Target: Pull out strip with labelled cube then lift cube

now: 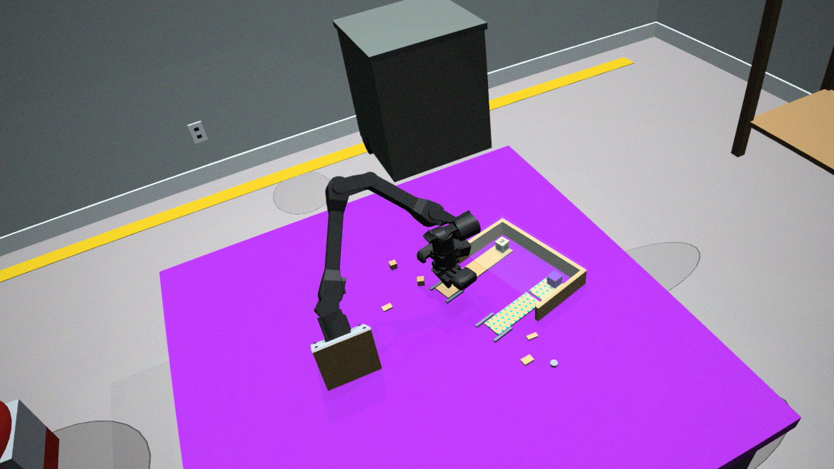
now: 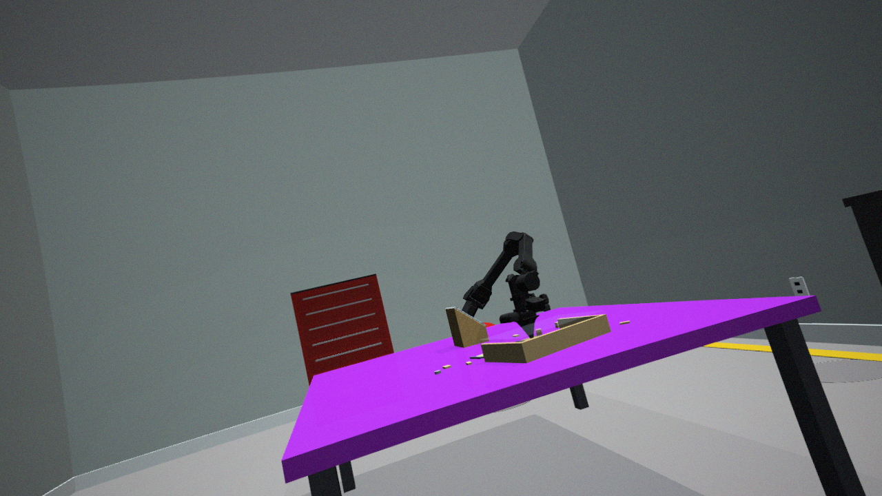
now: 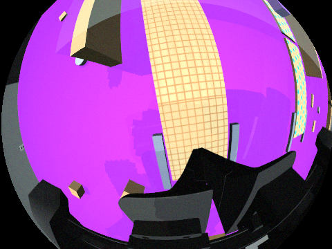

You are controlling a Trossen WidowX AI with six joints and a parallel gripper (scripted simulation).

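Right now the labelled cube is 21 cm ahead of my gripper tip, 6 cm to the left of it and 1 cm above it. From my gripper tip the other things lie so: grey disc 36 cm to the right, 11 cm ahead.
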